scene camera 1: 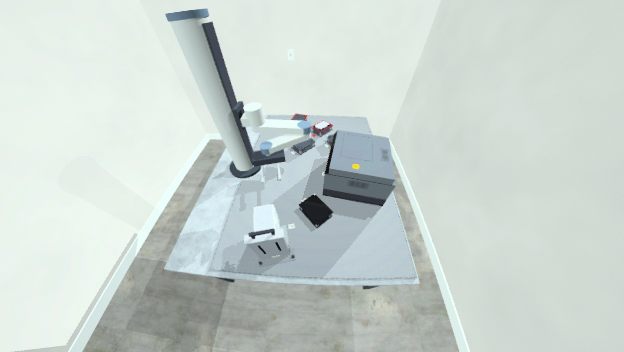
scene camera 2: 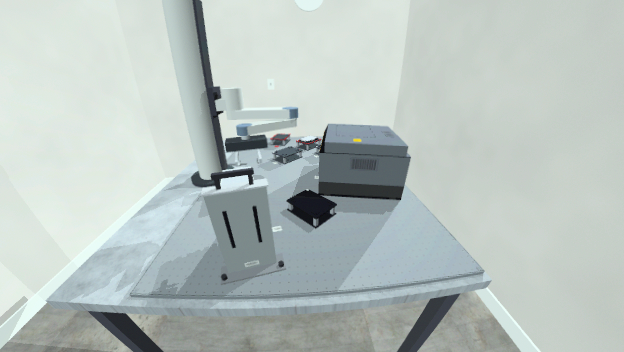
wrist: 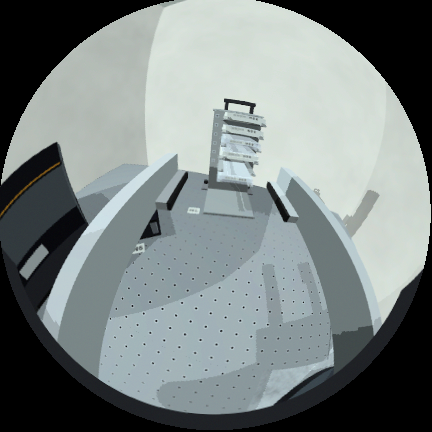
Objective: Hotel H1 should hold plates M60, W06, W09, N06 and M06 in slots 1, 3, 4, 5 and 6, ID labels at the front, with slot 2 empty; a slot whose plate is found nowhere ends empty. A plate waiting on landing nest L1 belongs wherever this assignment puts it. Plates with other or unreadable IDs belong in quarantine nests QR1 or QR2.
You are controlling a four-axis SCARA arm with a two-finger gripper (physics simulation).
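Where they show: gripper, fingertip midpoint: (scene camera 1: 271, 181) (scene camera 2: 248, 162) (wrist: 229, 168); arm's base, origin of the base link: (scene camera 1: 246, 165).
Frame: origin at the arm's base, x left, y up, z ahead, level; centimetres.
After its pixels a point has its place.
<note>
Hotel H1 (scene camera 1: 267, 244) {x -63.8, y 22.6, z 34.5 cm} (scene camera 2: 242, 225) {x -63.8, y 18.0, z 34.4 cm} (wrist: 213, 172) {x -59.6, y 8.0, z 38.9 cm} stands near the front left of the table. In the wrist view several pale plates (wrist: 241, 156) {x -48.7, y 17.6, z 30.1 cm} lie level in it, labels towards the camera; a wider gap shows above the lowest plate, and the IDs are too small to read surely. A white plate (scene camera 1: 323, 124) {x 45.5, y 7.7, z 58.5 cm} (scene camera 2: 309, 139) {x 42.2, y 7.7, z 57.7 cm} rests on a red-rimmed nest at the back. The other red-rimmed nest (scene camera 1: 299, 117) {x 59.3, y 6.2, z 35.7 cm} (scene camera 2: 280, 137) {x 54.4, y 6.3, z 35.0 cm} shows no plate. My gripper (scene camera 1: 271, 180) {x -30.5, y 20.8, z 29.5 cm} (scene camera 2: 248, 163) {x -30.5, y 20.8, z 29.5 cm} (wrist: 229, 168) {x -30.5, y 20.8, z 29.5 cm} is shut to its narrow stand with nothing between its fingers. It hangs above the table beside the column, facing the hotel from a distance.
A big grey instrument (scene camera 1: 360, 160) {x -19.1, y 26.8, z 76.9 cm} (scene camera 2: 365, 172) {x -29.0, y 14.2, z 77.1 cm} (wrist: 30, 207) stands at the right. A black nest (scene camera 1: 315, 210) {x -39.0, y 6.3, z 53.2 cm} (scene camera 2: 311, 204) {x -39.3, y 6.3, z 53.3 cm} lies between it and the hotel. A dark grey nest (scene camera 1: 303, 145) {x 17.1, y 6.3, z 42.6 cm} (scene camera 2: 287, 154) {x 15.3, y 6.3, z 42.1 cm} stands farther back. The arm's column (scene camera 1: 202, 85) {x -7.4, y 62.3, z -1.2 cm} (scene camera 2: 187, 85) {x -7.5, y 49.7, z 0.0 cm} rises at the left.
</note>
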